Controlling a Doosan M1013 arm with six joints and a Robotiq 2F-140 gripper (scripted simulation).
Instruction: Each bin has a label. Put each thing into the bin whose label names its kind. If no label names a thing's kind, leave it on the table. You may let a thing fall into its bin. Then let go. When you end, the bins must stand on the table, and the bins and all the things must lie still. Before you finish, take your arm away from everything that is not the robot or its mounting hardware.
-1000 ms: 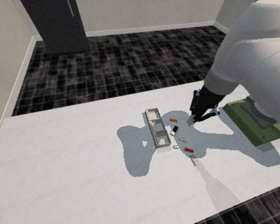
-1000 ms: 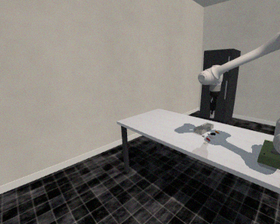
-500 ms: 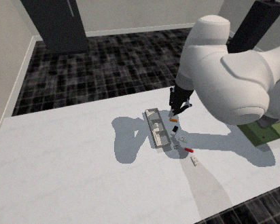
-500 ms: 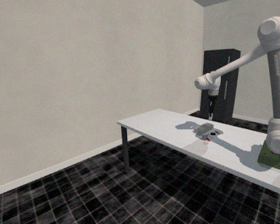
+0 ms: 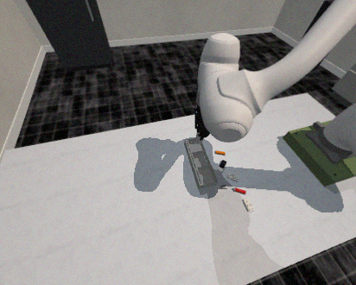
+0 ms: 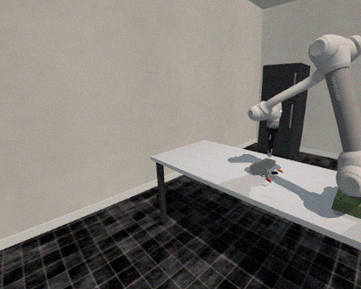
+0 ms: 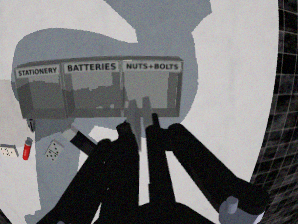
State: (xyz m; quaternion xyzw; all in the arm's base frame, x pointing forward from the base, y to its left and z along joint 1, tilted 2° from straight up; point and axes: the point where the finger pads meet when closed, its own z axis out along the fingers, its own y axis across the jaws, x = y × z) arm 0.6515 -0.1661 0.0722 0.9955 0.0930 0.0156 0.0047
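Right now my hand is 10 mm short of the grey bin tray, 70 mm to the right of it and 90 mm above it. Also, from my hand: grey piece 50 mm behind, 210 mm to the left, 110 mm below; then orange battery 110 mm behind, 40 mm to the left, 110 mm below; then small black piece 80 mm behind, 120 mm to the left, 110 mm below.
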